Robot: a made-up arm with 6 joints. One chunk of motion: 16 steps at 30 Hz.
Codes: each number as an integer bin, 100 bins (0 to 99) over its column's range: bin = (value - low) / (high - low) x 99, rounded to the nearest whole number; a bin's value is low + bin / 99 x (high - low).
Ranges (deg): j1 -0.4..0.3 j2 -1.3..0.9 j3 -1..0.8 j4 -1.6..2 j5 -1.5..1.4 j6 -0.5..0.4
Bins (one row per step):
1: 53 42 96 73 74 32
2: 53 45 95 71 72 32
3: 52 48 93 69 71 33
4: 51 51 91 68 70 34
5: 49 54 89 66 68 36
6: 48 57 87 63 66 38
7: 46 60 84 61 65 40
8: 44 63 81 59 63 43
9: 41 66 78 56 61 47
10: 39 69 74 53 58 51
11: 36 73 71 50 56 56
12: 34 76 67 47 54 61
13: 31 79 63 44 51 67
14: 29 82 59 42 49 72
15: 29 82 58 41 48 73
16: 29 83 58 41 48 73
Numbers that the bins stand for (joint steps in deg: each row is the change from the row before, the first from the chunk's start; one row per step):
1: -0.025 -0.367 0.745 1.055 0.668 -0.209
2: -0.025 -0.300 0.727 0.982 0.609 -0.209
3: -0.032 -0.233 0.691 0.909 0.580 -0.200
4: -0.039 -0.167 0.655 0.873 0.551 -0.191
5: -0.054 -0.100 0.618 0.800 0.492 -0.173
6: -0.061 -0.033 0.582 0.691 0.433 -0.155
7: -0.075 0.033 0.527 0.618 0.404 -0.136
8: -0.089 0.100 0.473 0.545 0.345 -0.109
9: -0.110 0.167 0.418 0.436 0.287 -0.073
10: -0.124 0.233 0.345 0.327 0.199 -0.036
11: -0.145 0.322 0.291 0.218 0.140 0.009
12: -0.160 0.389 0.218 0.109 0.082 0.055
13: -0.181 0.456 0.145 0.000 -0.006 0.109
14: -0.195 0.522 0.073 -0.073 -0.065 0.155
15: -0.195 0.522 0.055 -0.109 -0.094 0.164
16: -0.195 0.544 0.055 -0.109 -0.094 0.164

